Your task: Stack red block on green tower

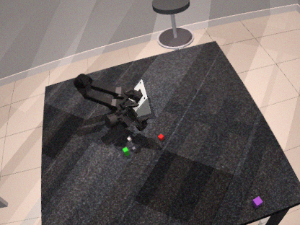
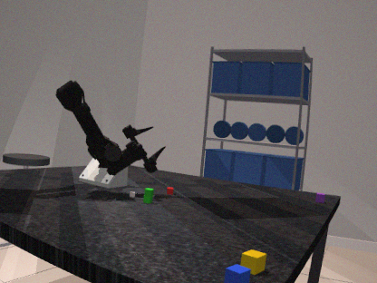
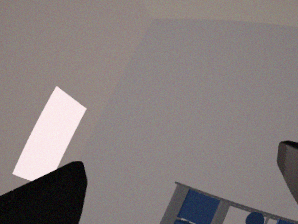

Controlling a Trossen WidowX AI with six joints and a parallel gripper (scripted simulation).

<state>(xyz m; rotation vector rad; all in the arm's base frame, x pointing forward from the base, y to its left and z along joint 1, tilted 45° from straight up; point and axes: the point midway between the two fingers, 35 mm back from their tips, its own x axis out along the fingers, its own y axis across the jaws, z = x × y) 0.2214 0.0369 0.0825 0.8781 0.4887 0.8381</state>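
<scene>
My gripper tip is now 20 cm above the red block, 5 cm to the right of it and 4 cm short of it.
</scene>
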